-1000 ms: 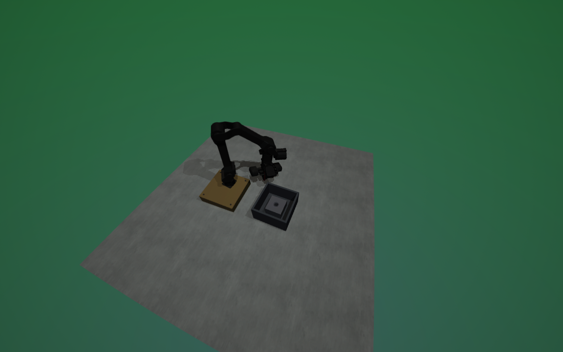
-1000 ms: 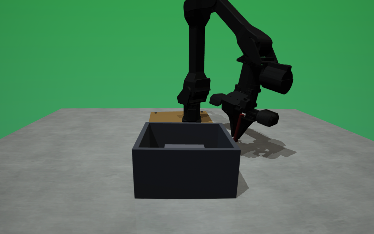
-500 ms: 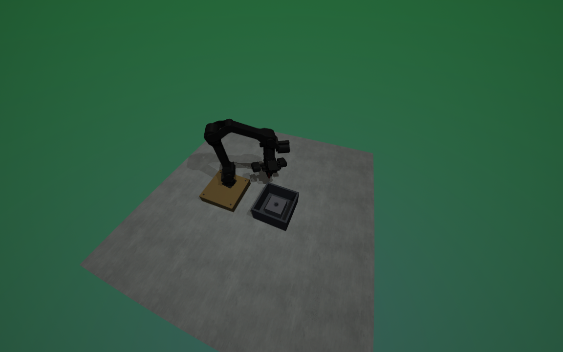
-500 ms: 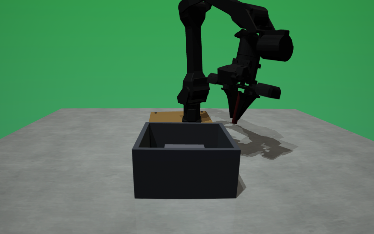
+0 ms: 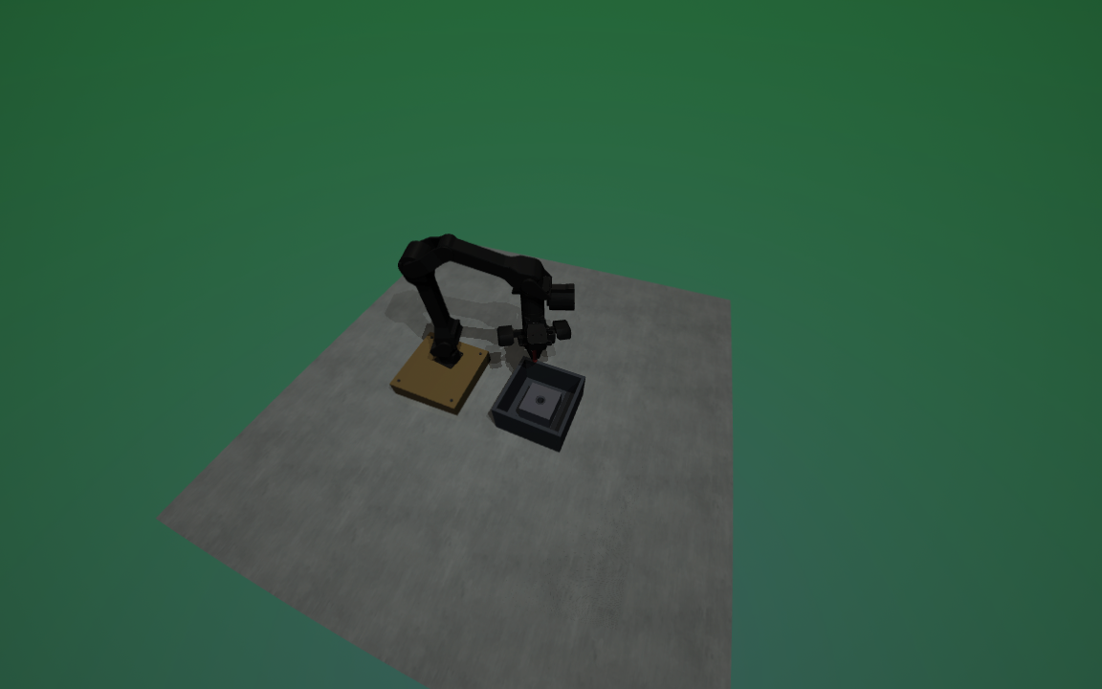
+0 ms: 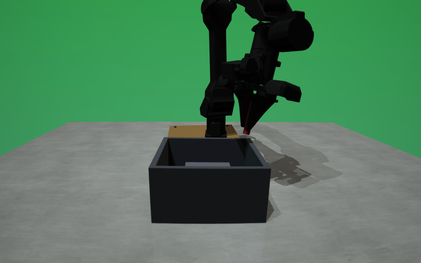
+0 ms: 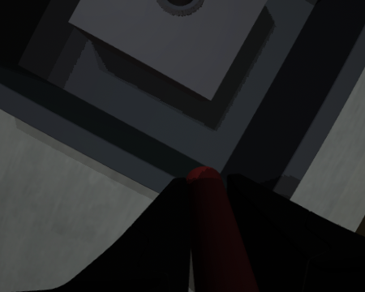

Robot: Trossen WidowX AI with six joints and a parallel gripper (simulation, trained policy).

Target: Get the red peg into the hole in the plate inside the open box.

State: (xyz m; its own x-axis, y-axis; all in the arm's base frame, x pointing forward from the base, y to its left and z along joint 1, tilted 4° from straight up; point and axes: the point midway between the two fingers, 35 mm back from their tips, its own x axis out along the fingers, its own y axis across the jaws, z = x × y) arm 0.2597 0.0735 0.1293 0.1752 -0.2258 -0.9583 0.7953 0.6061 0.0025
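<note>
Now: gripper tip 10 mm past the red peg, 10 mm to the right of it and 30 mm below it. Also, from my gripper tip: grey plate (50 mm ahead, 70 mm to the right, 80 mm below); dark box (50 mm ahead, 70 mm to the right, 100 mm below).
</note>
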